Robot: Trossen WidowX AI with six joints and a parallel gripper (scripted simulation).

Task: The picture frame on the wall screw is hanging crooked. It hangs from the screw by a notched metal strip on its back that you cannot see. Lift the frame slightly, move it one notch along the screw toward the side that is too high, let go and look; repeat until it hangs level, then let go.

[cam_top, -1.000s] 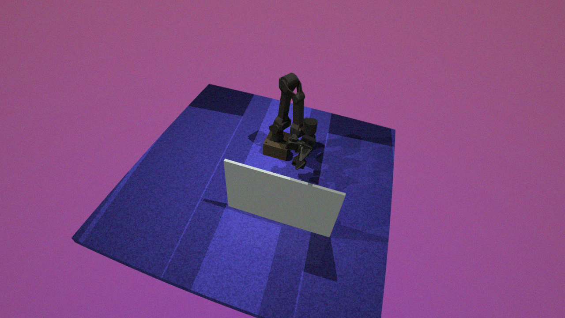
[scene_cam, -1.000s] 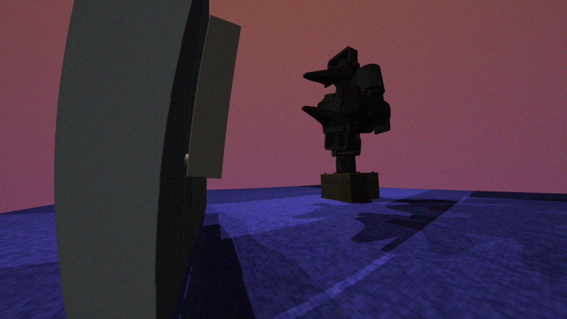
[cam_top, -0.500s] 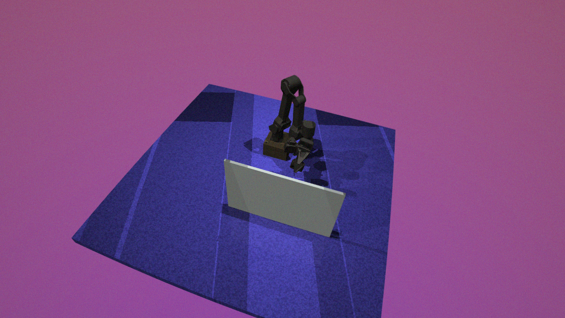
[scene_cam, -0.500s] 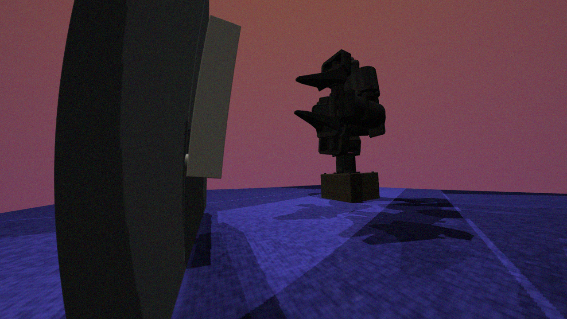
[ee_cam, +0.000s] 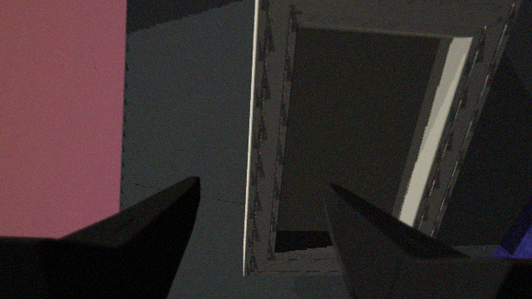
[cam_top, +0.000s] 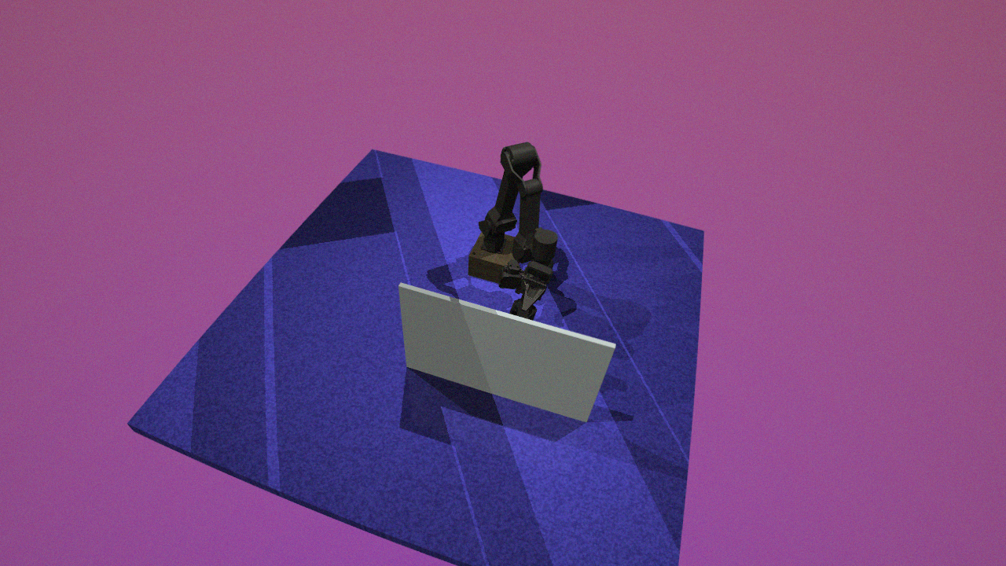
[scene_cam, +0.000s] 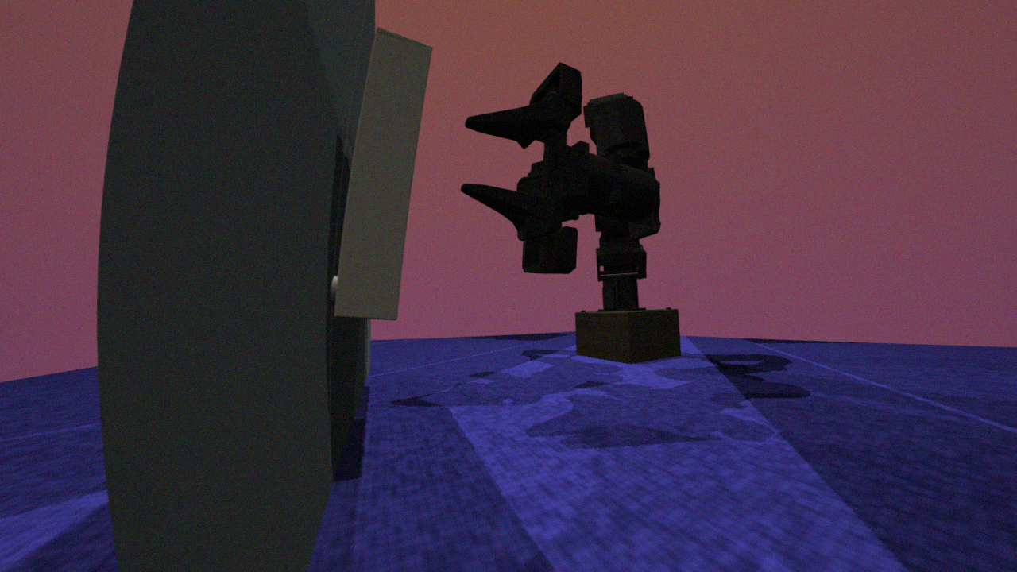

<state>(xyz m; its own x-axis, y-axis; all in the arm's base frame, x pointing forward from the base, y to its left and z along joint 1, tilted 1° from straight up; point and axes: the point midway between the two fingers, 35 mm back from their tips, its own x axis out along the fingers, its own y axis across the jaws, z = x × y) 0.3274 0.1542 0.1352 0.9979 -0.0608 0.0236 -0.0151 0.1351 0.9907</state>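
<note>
Right now my gripper tip is 6 cm short of the beige picture frame, 1 cm to the left of it and 6 cm above it. Round my gripper tip: grey wall panel (7 cm ahead, 3 cm to the right, 6 cm below).
</note>
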